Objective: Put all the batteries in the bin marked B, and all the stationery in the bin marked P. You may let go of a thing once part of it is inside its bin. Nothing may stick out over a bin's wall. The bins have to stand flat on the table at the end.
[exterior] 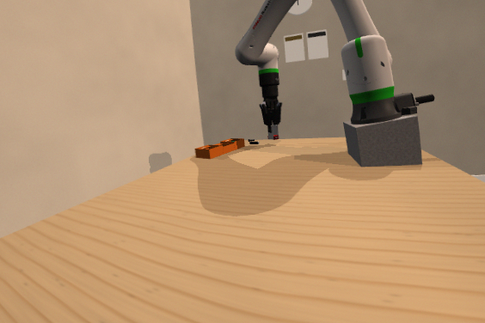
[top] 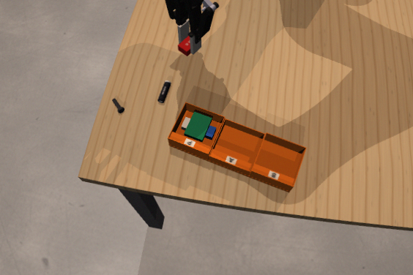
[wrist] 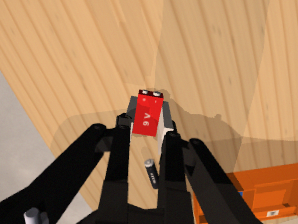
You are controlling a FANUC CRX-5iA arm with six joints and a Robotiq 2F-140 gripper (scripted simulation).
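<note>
Right now my hand is 22 cm short of the orange bin row, 11 cm to the right of it and 4 cm above it. The rest, counted from my hand: white-and-blue eraser: 19 cm ahead, 3 cm to the left, 5 cm below; red battery pack: 1 cm behind, 1 cm to the left, 3 cm below; black cylindrical battery: 11 cm ahead, 5 cm to the right, 6 cm below.
</note>
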